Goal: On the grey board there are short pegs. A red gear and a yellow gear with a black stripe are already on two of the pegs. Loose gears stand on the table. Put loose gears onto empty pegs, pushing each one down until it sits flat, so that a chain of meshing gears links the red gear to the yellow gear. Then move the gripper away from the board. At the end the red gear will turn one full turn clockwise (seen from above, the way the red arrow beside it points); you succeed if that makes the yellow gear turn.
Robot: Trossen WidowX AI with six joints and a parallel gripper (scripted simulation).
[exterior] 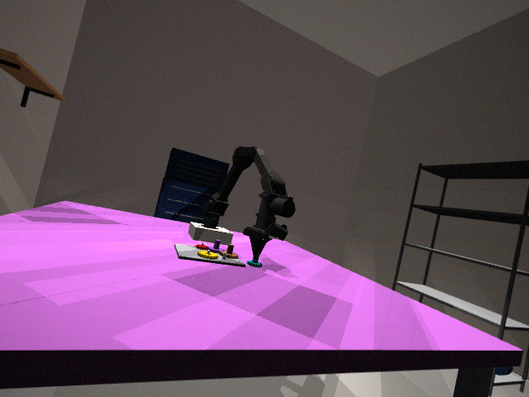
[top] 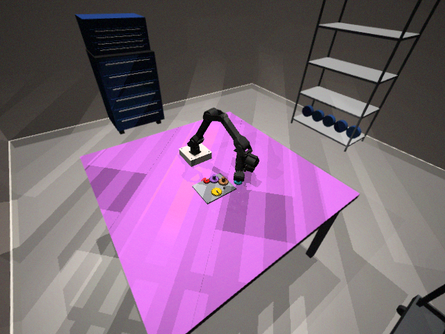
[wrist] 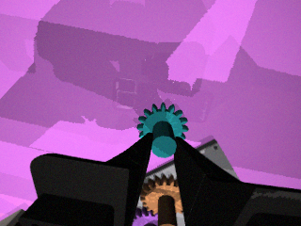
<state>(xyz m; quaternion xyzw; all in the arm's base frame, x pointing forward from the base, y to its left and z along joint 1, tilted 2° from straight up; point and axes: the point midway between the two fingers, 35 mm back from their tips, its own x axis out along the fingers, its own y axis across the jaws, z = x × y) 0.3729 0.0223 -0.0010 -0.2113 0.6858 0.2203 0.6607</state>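
Right now my gripper tip is 6 cm past the brown gear and 7 cm to the left of it. From my gripper tip the other things lie so: yellow gear 3 cm behind, 16 cm to the right, 1 cm below; then purple gear 12 cm behind, 10 cm to the right; then cyan gear 1 cm below.
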